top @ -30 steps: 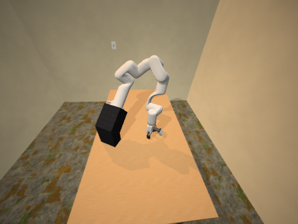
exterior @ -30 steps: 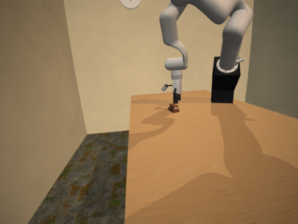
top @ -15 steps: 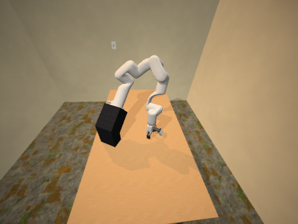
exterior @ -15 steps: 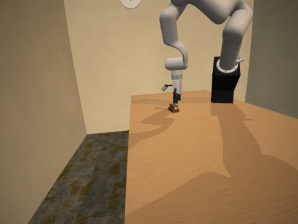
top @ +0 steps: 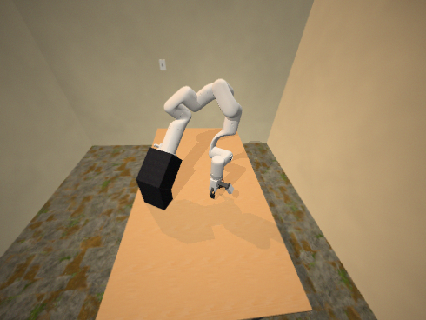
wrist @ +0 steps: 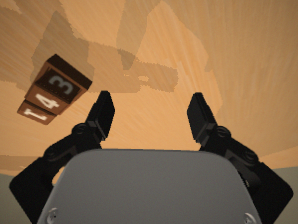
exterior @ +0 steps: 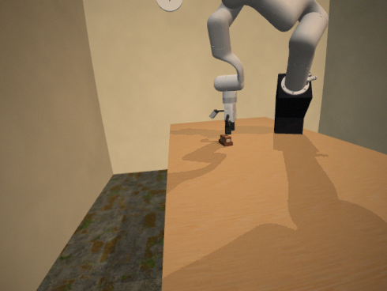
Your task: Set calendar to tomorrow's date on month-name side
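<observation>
Right now the brown digit cube is 3 cm ahead of my hand, 10 cm to the left of it and 1 cm below it.
</observation>
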